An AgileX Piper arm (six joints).
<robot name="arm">
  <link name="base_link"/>
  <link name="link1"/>
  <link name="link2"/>
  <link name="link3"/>
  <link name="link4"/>
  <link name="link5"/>
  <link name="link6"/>
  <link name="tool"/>
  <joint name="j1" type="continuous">
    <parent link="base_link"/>
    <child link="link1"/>
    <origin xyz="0 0 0.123" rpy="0 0 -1.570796"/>
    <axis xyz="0 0 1"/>
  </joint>
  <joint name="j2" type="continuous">
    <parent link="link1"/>
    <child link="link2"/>
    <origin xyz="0 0 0" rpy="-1.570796 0 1.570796"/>
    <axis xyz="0 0 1"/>
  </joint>
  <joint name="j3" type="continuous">
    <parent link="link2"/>
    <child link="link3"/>
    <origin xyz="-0.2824 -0.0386 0" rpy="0 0 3.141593"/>
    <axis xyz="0 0 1"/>
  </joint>
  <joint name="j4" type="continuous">
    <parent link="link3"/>
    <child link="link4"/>
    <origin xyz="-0.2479 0.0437 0" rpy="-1.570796 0 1.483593"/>
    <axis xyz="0 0 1"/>
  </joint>
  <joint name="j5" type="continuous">
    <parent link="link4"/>
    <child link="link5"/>
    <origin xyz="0 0 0" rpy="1.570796 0 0"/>
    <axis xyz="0 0 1"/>
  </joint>
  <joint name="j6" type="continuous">
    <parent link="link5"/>
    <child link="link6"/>
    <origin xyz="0 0.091 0" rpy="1.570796 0 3.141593"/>
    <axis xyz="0 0 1"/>
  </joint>
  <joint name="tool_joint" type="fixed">
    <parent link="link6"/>
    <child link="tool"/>
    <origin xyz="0 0 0"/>
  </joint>
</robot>
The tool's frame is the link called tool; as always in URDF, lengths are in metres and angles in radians. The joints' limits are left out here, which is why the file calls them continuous.
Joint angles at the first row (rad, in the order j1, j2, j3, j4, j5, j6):
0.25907 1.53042 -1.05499 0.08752 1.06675 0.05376
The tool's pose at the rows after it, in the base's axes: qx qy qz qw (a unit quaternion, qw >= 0); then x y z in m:
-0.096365, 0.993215, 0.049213, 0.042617, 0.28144, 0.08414, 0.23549
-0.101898, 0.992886, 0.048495, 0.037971, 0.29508, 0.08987, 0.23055
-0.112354, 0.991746, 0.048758, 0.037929, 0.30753, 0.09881, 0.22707
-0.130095, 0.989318, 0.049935, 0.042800, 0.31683, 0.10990, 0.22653
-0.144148, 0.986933, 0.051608, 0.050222, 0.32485, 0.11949, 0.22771
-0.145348, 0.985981, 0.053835, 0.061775, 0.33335, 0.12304, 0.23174
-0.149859, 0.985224, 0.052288, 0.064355, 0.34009, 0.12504, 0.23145
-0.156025, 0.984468, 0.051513, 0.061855, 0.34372, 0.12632, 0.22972
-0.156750, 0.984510, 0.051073, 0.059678, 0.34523, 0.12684, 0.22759
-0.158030, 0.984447, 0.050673, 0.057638, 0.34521, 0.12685, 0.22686
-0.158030, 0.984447, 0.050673, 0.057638, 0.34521, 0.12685, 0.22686
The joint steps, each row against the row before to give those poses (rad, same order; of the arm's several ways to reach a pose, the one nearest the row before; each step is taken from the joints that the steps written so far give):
0.00585 0.06454 -0.04764 0.00694 0.00001 -0.02384
0.00632 0.05771 -0.05029 0.00000 0.00195 -0.00499
0.01635 0.05233 -0.05283 0.00000 0.00000 -0.00471
0.02386 0.03865 -0.04915 0.00000 -0.00003 -0.01159
0.01928 0.03026 -0.04596 0.00000 0.00001 -0.00863
0.00168 0.02013 -0.04380 0.00000 0.00000 0.00001
-0.00001 0.02289 -0.03132 -0.00401 0.00413 -0.00700
0.00000 0.01643 -0.01693 0.00000 0.00621 -0.01217
0.00000 0.00878 -0.00428 0.00000 0.00002 -0.00161
0.00002 0.00190 0.00001 0.00000 0.00236 -0.00251
0.00000 0.00000 0.00000 0.00000 0.00000 0.00000

